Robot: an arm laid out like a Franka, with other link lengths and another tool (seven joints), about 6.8 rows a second.
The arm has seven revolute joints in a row. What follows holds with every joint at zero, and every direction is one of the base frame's.
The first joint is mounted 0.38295 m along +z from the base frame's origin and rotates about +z.
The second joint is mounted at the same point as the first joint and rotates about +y.
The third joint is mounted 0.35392 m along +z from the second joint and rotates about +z.
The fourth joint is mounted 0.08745 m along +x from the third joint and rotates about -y.
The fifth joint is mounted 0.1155 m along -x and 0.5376 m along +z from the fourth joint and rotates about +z.
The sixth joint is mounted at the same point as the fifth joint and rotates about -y.
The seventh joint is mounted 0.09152 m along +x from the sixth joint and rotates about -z.
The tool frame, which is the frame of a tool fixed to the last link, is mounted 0.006 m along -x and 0.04 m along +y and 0.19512 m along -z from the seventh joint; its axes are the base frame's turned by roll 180, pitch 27.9 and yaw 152 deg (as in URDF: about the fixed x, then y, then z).
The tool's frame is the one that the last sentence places.
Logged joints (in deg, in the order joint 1, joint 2, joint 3, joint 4, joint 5, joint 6, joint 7), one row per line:
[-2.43, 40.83, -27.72, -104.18, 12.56, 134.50, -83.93]
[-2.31, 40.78, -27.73, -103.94, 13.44, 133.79, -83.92]
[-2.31, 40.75, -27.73, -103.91, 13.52, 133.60, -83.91]
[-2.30, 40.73, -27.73, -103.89, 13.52, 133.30, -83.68]
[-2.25, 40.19, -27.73, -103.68, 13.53, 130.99, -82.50]
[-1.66, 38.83, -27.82, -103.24, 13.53, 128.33, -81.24]
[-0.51, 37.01, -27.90, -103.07, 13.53, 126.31, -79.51]
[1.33, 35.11, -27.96, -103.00, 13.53, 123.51, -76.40]
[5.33, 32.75, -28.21, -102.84, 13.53, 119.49, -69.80]
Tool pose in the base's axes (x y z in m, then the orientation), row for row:
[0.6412, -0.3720, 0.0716, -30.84, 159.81, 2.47]
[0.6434, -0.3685, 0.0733, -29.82, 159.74, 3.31]
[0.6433, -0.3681, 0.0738, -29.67, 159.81, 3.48]
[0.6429, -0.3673, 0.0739, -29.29, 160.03, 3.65]
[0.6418, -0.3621, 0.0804, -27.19, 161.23, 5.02]
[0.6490, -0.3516, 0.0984, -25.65, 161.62, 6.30]
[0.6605, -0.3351, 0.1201, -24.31, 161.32, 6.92]
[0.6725, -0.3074, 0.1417, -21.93, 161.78, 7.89]
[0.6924, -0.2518, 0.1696, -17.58, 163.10, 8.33]
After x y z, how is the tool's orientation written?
As a rotation vector, in degrees.
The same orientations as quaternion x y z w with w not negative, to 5 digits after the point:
[-0.18733, 0.97070, 0.01500, 0.14973]
[-0.18134, 0.97142, 0.02013, 0.15184]
[-0.18039, 0.97163, 0.02116, 0.15145]
[-0.17795, 0.97226, 0.02218, 0.15015]
[-0.16451, 0.97552, 0.03037, 0.14277]
[-0.15506, 0.97702, 0.03808, 0.14121]
[-0.14730, 0.97746, 0.04193, 0.14532]
[-0.13277, 0.97948, 0.04777, 0.14392]
[-0.10602, 0.98360, 0.05024, 0.13696]

